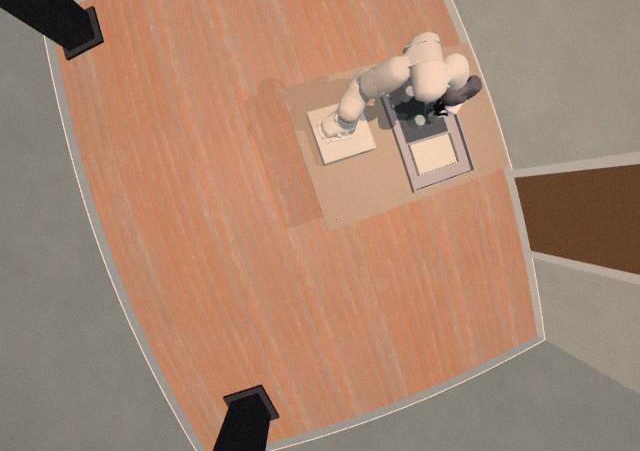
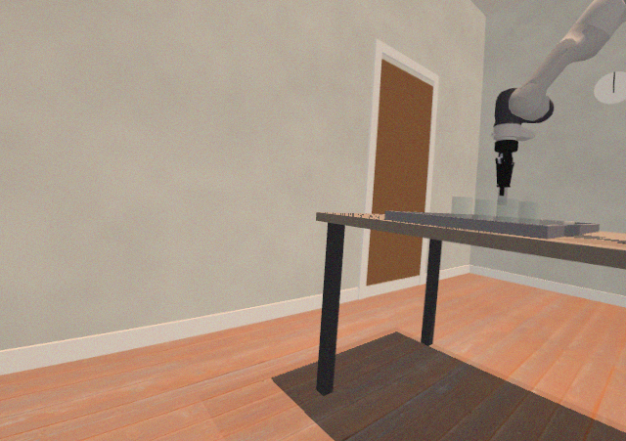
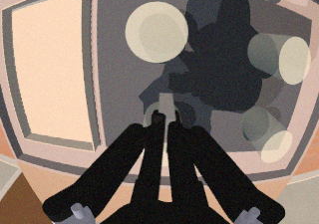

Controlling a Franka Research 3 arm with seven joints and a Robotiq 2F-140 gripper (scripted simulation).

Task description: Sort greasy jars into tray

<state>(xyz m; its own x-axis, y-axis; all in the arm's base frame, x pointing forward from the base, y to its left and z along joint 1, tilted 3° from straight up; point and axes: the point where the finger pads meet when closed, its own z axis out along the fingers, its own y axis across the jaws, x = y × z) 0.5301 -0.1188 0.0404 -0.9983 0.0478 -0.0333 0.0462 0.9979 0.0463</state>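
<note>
My gripper is now 10 mm past the grey drying mat, 90 mm to the right of it and 110 mm above it. Round my hand: tray: 30 mm behind, 230 mm to the right, 100 mm below.
</note>
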